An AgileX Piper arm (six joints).
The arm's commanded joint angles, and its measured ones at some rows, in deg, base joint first. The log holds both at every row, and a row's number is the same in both.
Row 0, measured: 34.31 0.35 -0.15 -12.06 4.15 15.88
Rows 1 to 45, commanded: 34.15 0.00 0.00 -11.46 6.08 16.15; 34.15 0.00 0.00 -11.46 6.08 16.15; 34.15 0.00 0.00 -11.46 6.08 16.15; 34.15 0.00 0.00 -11.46 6.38 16.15; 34.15 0.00 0.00 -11.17 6.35 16.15; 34.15 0.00 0.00 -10.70 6.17 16.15; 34.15 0.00 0.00 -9.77 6.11 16.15; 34.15 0.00 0.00 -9.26 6.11 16.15; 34.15 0.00 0.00 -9.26 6.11 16.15; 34.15 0.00 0.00 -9.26 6.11 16.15; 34.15 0.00 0.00 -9.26 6.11 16.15; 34.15 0.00 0.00 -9.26 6.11 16.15; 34.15 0.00 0.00 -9.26 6.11 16.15; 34.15 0.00 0.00 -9.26 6.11 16.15; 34.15 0.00 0.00 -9.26 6.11 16.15; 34.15 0.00 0.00 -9.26 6.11 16.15; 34.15 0.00 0.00 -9.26 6.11 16.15; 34.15 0.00 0.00 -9.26 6.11 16.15; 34.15 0.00 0.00 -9.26 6.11 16.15; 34.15 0.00 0.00 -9.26 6.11 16.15; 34.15 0.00 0.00 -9.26 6.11 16.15; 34.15 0.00 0.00 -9.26 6.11 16.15; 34.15 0.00 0.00 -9.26 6.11 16.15; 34.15 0.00 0.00 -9.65 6.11 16.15; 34.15 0.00 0.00 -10.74 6.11 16.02; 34.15 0.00 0.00 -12.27 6.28 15.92; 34.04 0.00 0.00 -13.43 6.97 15.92; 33.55 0.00 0.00 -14.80 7.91 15.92; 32.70 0.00 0.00 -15.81 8.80 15.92; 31.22 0.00 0.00 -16.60 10.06 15.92; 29.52 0.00 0.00 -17.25 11.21 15.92; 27.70 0.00 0.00 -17.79 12.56 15.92; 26.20 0.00 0.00 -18.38 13.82 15.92; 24.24 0.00 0.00 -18.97 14.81 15.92; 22.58 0.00 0.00 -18.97 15.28 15.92; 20.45 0.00 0.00 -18.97 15.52 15.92; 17.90 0.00 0.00 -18.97 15.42 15.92; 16.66 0.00 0.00 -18.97 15.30 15.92; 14.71 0.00 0.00 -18.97 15.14 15.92; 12.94 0.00 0.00 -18.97 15.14 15.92; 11.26 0.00 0.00 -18.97 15.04 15.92; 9.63 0.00 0.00 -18.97 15.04 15.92; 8.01 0.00 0.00 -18.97 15.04 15.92; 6.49 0.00 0.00 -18.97 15.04 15.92; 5.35 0.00 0.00 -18.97 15.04 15.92
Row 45, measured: 8.77 0.35 -0.15 -18.45 15.14 15.99
